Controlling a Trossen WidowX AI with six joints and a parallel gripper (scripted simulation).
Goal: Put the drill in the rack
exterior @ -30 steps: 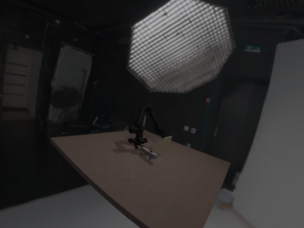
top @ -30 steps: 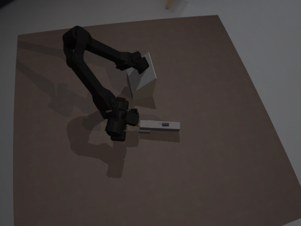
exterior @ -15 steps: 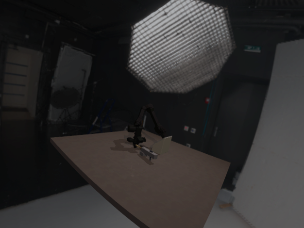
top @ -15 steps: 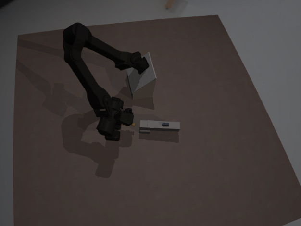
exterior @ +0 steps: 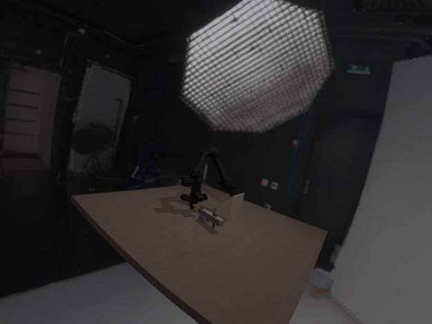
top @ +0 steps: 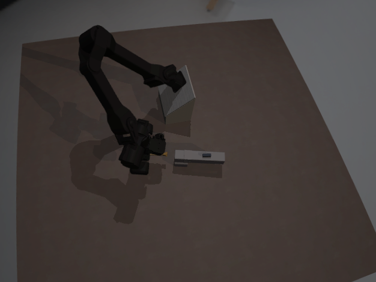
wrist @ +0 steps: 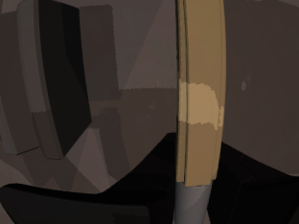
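Right now my gripper tip is 1 cm short of the drill, 4 cm to the right of it and 4 cm below it. Also, from my gripper tip: dark key 9 cm ahead, 22 cm to the left, 3 cm above; grey rack 5 cm behind, 6 cm to the left; long pale grey block 8 cm ahead, 19 cm to the left, 3 cm above.
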